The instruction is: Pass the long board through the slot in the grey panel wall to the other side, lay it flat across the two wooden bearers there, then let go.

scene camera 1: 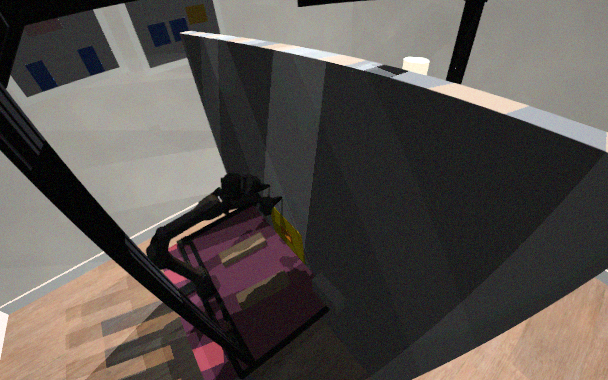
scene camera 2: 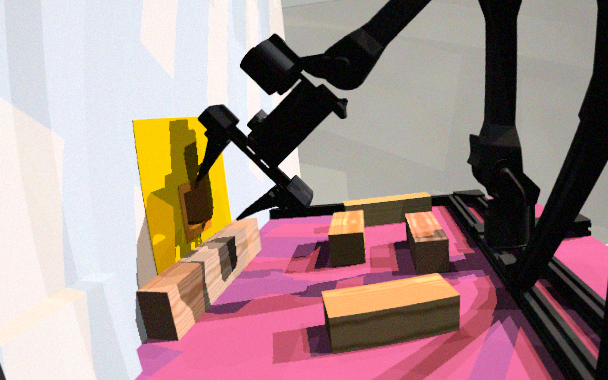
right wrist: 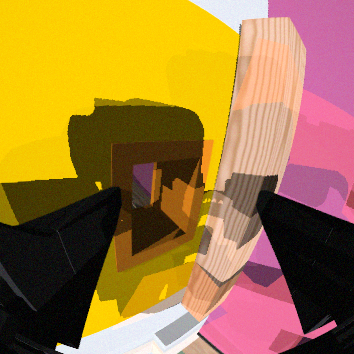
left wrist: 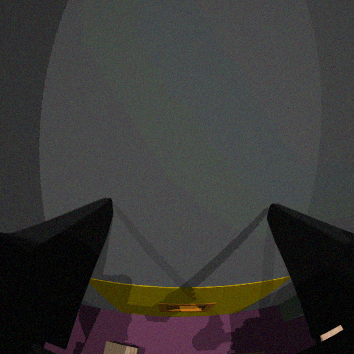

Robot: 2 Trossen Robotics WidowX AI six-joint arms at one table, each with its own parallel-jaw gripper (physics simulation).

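Places are measured from the left arm's base along level axes (x up, y left, z back), in metres.
Where they show: left gripper, fingertip midpoint: (scene camera 1: 275, 191) (left wrist: 194, 210); right gripper, fingertip midpoint: (scene camera 2: 217, 200) (right wrist: 191, 197); left arm's base at its link origin: (scene camera 1: 207, 292); right arm's base at its link origin: (scene camera 2: 511, 242).
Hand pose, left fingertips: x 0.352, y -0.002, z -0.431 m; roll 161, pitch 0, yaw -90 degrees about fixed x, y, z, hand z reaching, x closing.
Each offset is from my left fingertips to the top centre of the thing. "pt": to the spot under its first point.
The long board {dx -0.314, dy -0.038, dz -0.073 m} (scene camera 2: 192, 277) (right wrist: 265, 125) lies on the pink table along the wall, below the slot's orange-brown frame {pt dx -0.252, dy -0.055, dz -0.054 m} (scene camera 2: 184, 205) (right wrist: 160, 150) in scene camera 2. The grey panel wall (scene camera 1: 400, 200) (scene camera 2: 90, 75) (left wrist: 175, 125) carries a yellow panel (scene camera 1: 296, 247) (scene camera 2: 155, 150) (left wrist: 140, 296) (right wrist: 50, 60) around the slot. Two wooden bearers {dx -0.333, dy +0.107, dz +0.193 m} (scene camera 1: 243, 248) {dx -0.333, dy -0.141, dz +0.219 m} (scene camera 1: 263, 289) lie on the far side. My right gripper (scene camera 2: 219, 199) (right wrist: 191, 197) is open, close above the board, fingers pointing down towards the wall. My left gripper (scene camera 1: 275, 193) (left wrist: 194, 210) is open and empty, high near the wall, above the slot.
In scene camera 2, several shorter blocks stand on the table: one in front {pt dx -0.338, dy -0.210, dz -0.311 m} (scene camera 2: 392, 312), two in the middle (scene camera 2: 347, 237) (scene camera 2: 427, 245) and one at the back edge {pt dx -0.339, dy +0.243, dz -0.312 m} (scene camera 2: 387, 207). Black rails (scene camera 2: 540, 295) edge the table.
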